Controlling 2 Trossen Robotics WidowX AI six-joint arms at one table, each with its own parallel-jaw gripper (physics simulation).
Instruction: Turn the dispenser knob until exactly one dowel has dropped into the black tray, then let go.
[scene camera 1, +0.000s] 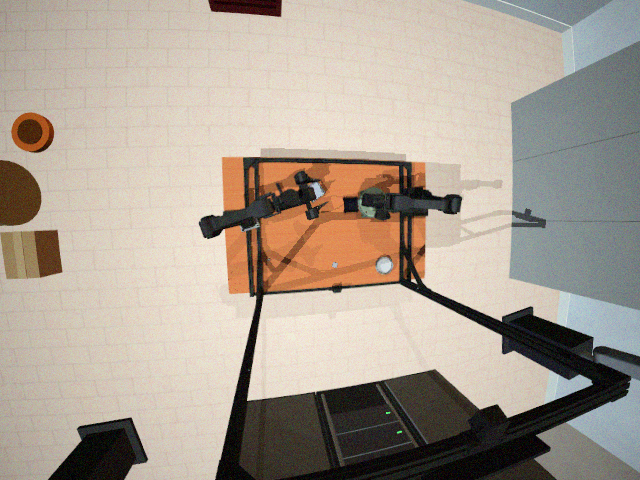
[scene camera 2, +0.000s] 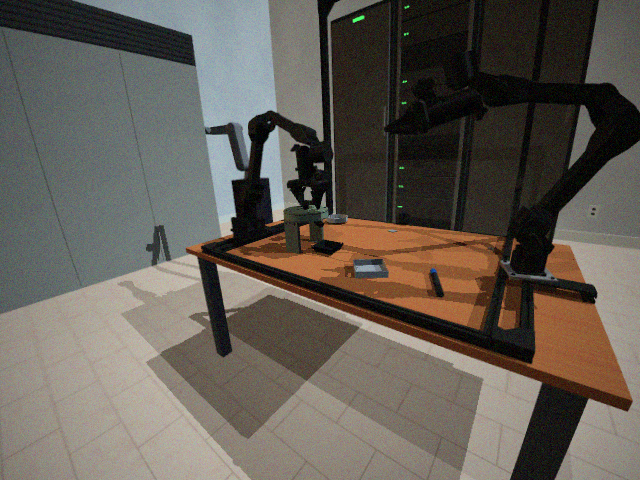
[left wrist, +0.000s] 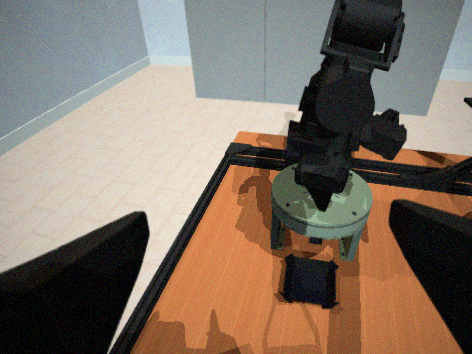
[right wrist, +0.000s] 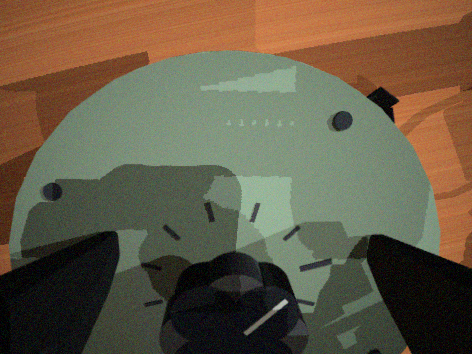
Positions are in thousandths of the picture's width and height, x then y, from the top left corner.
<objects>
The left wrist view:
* my left gripper: 567, 614
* my right gripper: 700, 547
</objects>
